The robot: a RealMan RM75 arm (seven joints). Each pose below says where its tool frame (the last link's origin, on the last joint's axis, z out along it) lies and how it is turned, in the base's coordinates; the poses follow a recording.
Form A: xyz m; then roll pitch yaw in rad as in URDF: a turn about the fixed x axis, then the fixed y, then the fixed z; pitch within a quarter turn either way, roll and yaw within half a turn.
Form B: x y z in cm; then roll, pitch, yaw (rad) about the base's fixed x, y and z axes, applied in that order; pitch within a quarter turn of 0, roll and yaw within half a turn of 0. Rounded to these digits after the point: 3 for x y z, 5 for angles.
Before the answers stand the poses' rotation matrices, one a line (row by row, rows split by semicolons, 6 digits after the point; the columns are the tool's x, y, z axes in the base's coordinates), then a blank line. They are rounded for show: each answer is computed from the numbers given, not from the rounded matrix.
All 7 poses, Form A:
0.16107 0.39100 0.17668 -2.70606 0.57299 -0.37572
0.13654 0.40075 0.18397 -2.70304 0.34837 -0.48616
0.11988 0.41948 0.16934 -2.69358 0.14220 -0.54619
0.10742 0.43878 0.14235 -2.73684 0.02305 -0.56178
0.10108 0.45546 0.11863 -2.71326 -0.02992 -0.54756
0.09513 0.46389 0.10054 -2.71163 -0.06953 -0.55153
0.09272 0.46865 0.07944 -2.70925 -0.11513 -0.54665
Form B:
0.781669 -0.545460 -0.302437; -0.308336 -0.759471 0.572829; -0.542147 -0.354510 -0.761839
0.831024 -0.551177 -0.074850; -0.439168 -0.732738 0.519833; -0.341366 -0.399122 -0.850982
0.845885 -0.520631 0.115856; -0.514192 -0.738290 0.436502; -0.141721 -0.428803 -0.892212
0.846083 -0.497333 0.191840; -0.532552 -0.773092 0.344554; -0.023048 -0.393687 -0.918956
0.853415 -0.462965 0.239470; -0.520373 -0.783134 0.340461; 0.029916 -0.415169 -0.909252
0.849666 -0.451633 0.272206; -0.522725 -0.789375 0.321940; 0.069474 -0.415830 -0.906785
0.848615 -0.430879 0.306913; -0.516387 -0.800687 0.303718; 0.114876 -0.416225 -0.901976

16.107 39.100 17.668 -2.70606 0.57299 -0.37572
13.654 40.075 18.397 -2.70304 0.34837 -0.48616
11.988 41.948 16.934 -2.69358 0.14220 -0.54619
10.742 43.878 14.235 -2.73684 0.02305 -0.56178
10.108 45.546 11.863 -2.71326 -0.02992 -0.54756
9.513 46.389 10.054 -2.71163 -0.06953 -0.55153
9.272 46.865 7.944 -2.70925 -0.11513 -0.54665

